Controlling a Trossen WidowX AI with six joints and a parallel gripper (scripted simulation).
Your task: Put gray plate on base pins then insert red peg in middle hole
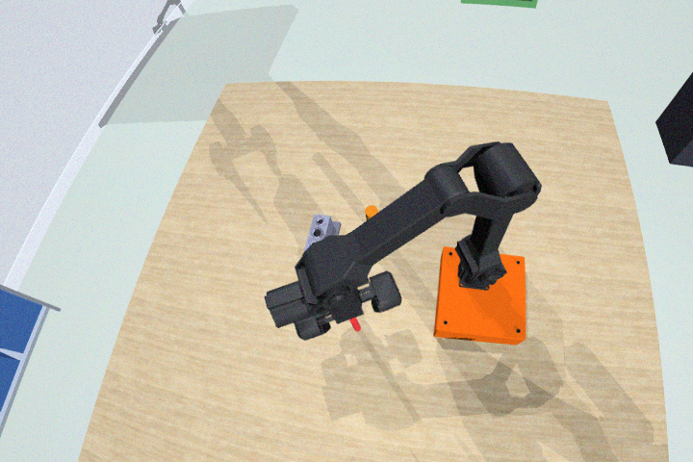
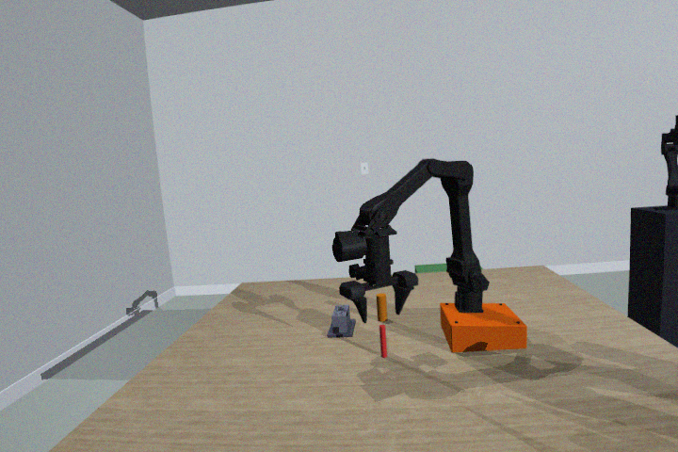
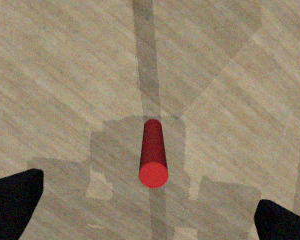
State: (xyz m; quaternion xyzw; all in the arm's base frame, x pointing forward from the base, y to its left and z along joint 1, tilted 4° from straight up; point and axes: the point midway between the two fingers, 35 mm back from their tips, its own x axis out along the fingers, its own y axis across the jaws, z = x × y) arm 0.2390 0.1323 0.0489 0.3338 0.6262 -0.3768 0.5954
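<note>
Now: gripper tip 6 cm above the red peg. Round my gripper tip: orange cylinder 25 cm to the right, 6 cm below; then gray plate 12 cm ahead, 19 cm to the right, 5 cm below; then gray base 12 cm ahead, 19 cm to the right, 9 cm below.
</note>
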